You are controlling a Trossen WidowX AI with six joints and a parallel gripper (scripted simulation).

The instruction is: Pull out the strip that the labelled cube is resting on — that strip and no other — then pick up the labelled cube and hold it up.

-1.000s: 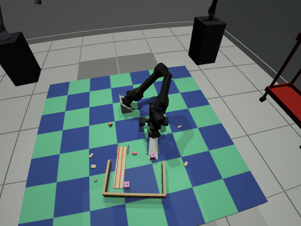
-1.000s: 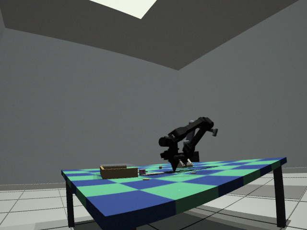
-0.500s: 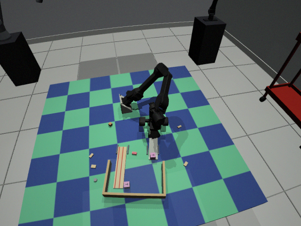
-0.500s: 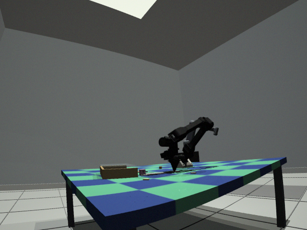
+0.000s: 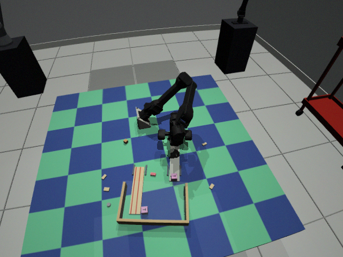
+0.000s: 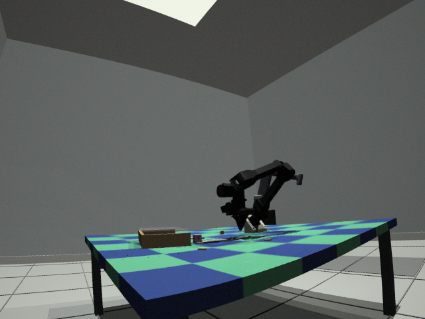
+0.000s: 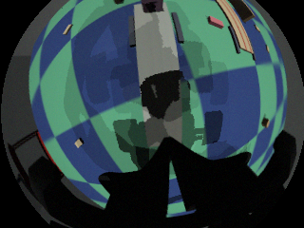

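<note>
The red block is 16 cm to the right of my gripper tip, 14 cm ahead of it and 3 cm below it. Also, from my gripper tip: grey disc 41 cm to the right, 25 cm ahead, 3 cm below.
</note>
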